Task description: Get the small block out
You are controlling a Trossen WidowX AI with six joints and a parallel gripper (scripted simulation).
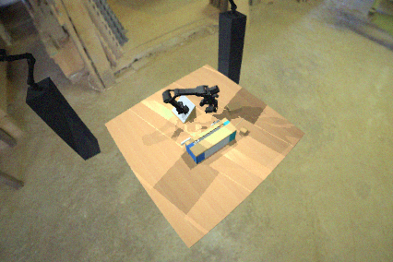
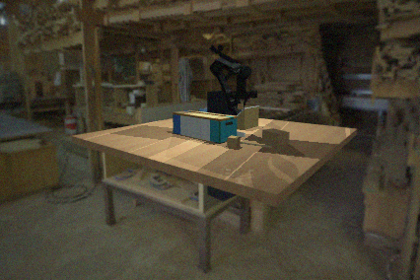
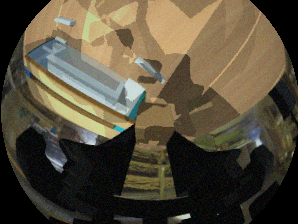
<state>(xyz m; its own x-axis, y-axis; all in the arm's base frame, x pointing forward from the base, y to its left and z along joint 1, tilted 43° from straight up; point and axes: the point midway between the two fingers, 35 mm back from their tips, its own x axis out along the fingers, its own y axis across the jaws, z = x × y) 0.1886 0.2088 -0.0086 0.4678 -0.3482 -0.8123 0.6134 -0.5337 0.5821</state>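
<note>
Now: the small tan block 1 cm to the right of my gripper tip and 1 cm behind it. Also, from my gripper tip: larger tan block: 22 cm to the left, 14 cm below, 3 cm behind; box: 15 cm to the right, 11 cm below, 11 cm ahead.
</note>
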